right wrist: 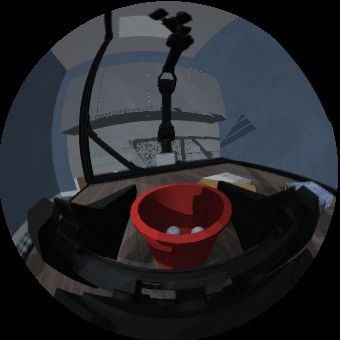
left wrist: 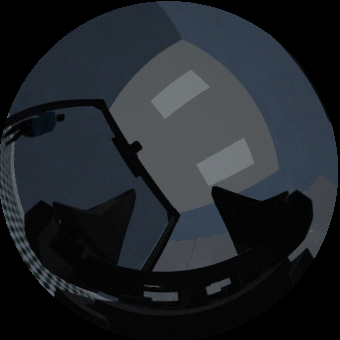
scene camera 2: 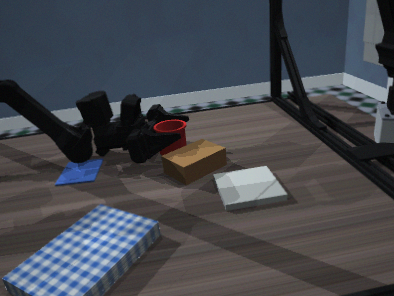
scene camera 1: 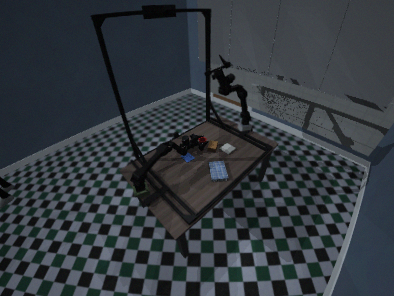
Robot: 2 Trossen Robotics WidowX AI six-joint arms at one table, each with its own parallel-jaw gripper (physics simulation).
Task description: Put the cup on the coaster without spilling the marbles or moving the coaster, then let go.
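A red cup stands upright on the table. Two pale marbles show inside it in the right wrist view. A thin blue square, which looks like the coaster, lies flat beneath and beside the right arm's wrist, apart from the cup. My right gripper is open, low over the table, with its fingers on either side of the cup. My left gripper is open and empty, raised high above the table.
A brown box stands close beside the cup. A white slab lies beyond it. A blue checked block lies nearer the front edge. A black frame rises over the table.
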